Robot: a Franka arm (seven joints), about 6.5 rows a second.
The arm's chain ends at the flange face. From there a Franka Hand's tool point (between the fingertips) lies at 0.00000 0.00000 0.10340 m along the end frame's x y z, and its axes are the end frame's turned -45 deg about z.
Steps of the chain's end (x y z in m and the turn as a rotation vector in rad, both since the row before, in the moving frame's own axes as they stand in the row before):
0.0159, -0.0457, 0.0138, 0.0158, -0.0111, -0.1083
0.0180, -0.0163, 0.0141, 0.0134, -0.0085, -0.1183
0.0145, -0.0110, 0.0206, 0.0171, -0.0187, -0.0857
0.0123, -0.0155, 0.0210, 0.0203, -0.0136, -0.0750
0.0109, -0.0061, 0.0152, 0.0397, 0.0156, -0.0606
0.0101, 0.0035, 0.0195, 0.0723, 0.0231, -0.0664
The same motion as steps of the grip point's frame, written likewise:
0.0438, -0.0231, 0.0138, 0.0190, 0.0033, -0.1083
0.0245, -0.0004, 0.0141, 0.0155, 0.0035, -0.1183
0.0178, -0.0001, 0.0206, 0.0253, -0.0011, -0.0857
0.0201, -0.0048, 0.0210, 0.0240, 0.0047, -0.0750
0.0160, 0.0015, 0.0151, 0.0170, 0.0391, -0.0606
0.0115, 0.0058, 0.0192, 0.0348, 0.0675, -0.0664

